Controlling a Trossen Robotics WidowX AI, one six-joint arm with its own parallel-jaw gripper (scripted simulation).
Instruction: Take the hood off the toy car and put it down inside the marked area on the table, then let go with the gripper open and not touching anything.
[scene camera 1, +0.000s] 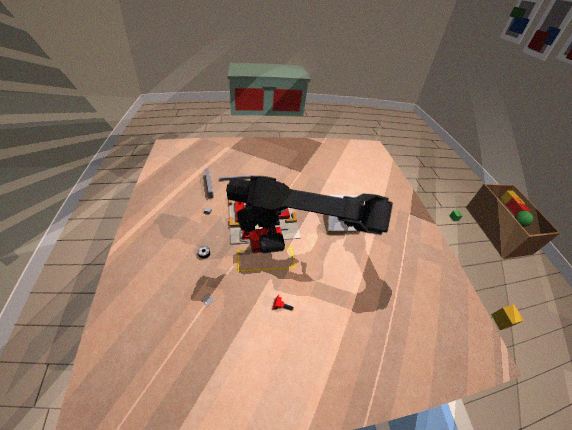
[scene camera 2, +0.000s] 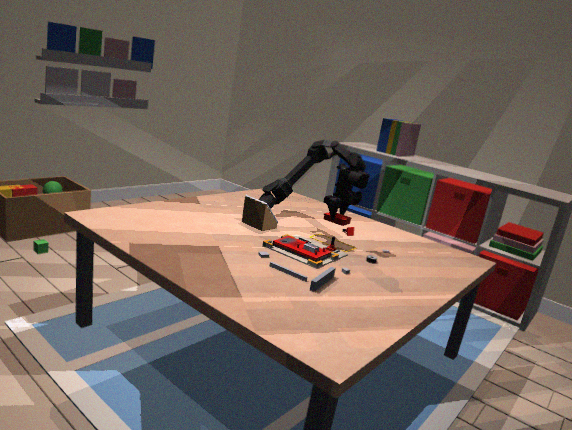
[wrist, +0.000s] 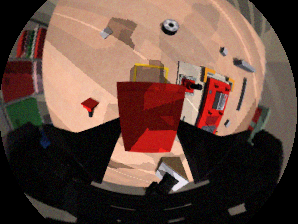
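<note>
Hood (wrist: 150, 113), held by my gripper (scene camera 1: 266, 240). Gripper also in scene camera 2 (scene camera 2: 337, 218), in wrist view (wrist: 149, 121).
</note>
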